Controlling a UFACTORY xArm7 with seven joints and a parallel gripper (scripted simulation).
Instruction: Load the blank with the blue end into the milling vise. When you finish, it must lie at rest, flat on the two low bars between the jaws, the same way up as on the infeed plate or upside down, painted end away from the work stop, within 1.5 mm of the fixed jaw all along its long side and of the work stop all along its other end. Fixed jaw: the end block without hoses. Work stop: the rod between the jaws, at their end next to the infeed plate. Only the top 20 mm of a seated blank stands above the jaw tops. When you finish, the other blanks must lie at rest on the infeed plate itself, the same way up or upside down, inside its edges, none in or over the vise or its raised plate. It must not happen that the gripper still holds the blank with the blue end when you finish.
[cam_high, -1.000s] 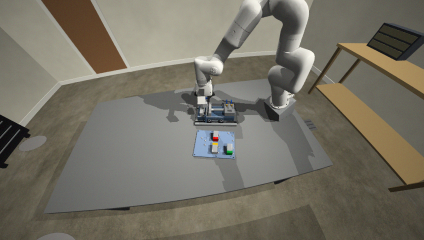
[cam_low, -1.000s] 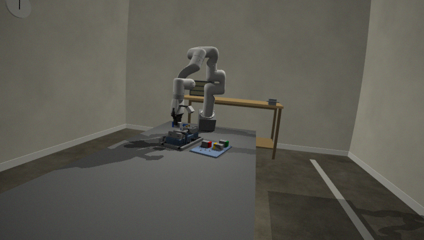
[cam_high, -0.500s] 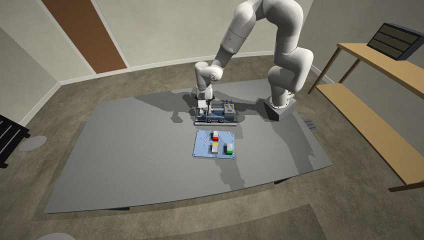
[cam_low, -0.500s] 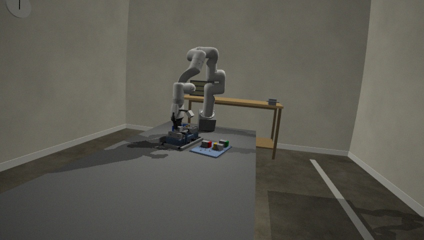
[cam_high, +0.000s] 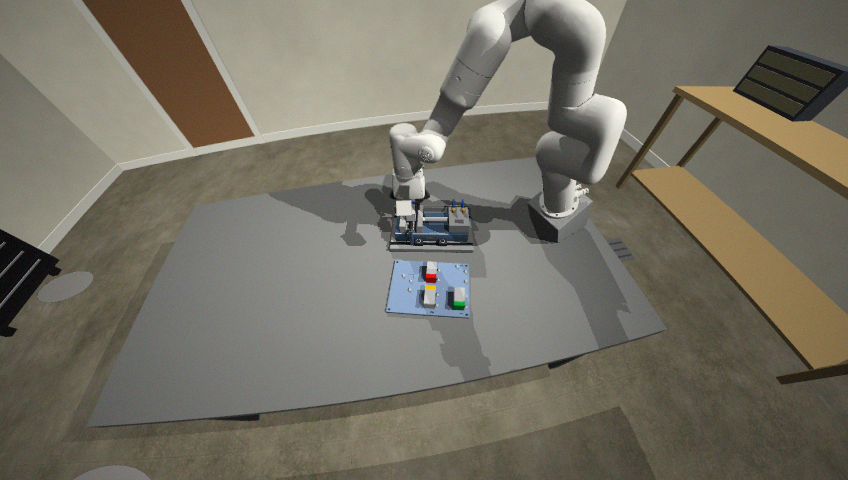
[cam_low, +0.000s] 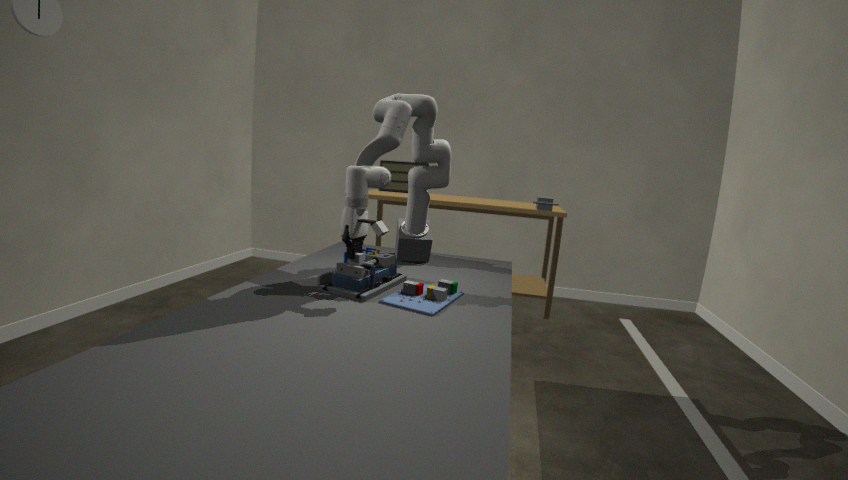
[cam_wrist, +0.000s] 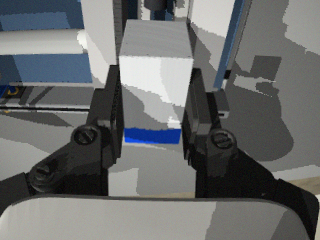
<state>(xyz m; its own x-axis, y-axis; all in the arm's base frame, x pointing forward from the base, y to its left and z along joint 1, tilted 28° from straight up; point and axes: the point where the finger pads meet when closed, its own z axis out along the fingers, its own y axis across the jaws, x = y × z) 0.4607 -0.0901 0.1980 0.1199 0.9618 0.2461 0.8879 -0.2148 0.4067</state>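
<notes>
My gripper is now 2 cm above the blue-ended blank. The rest, counted from my hand: milling vise 7 cm behind, 2 cm to the left, 10 cm below; then red-ended blank 5 cm behind, 20 cm to the left, 11 cm below; then work stop rod 1 cm ahead, 5 cm to the left, 5 cm below.
</notes>
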